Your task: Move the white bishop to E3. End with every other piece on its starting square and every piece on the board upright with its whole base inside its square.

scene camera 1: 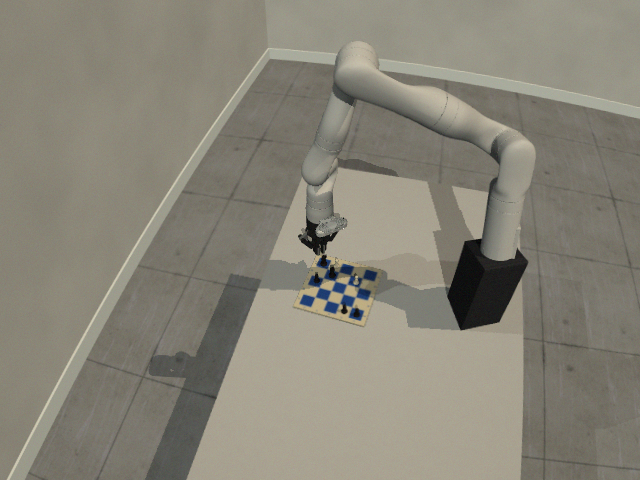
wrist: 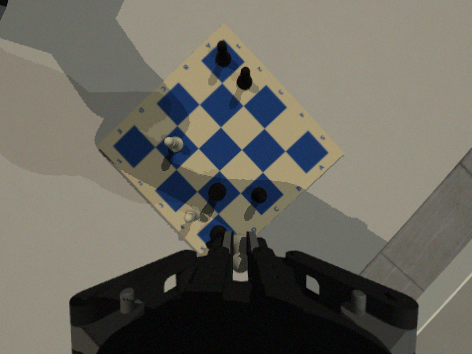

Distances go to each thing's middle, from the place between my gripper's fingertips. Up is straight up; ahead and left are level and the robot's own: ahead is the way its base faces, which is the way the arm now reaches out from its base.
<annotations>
Right now the chessboard (scene camera 1: pixel 326 298) is 70 mm behind my hand, 50 mm to the left of it and 90 mm below it.
</annotations>
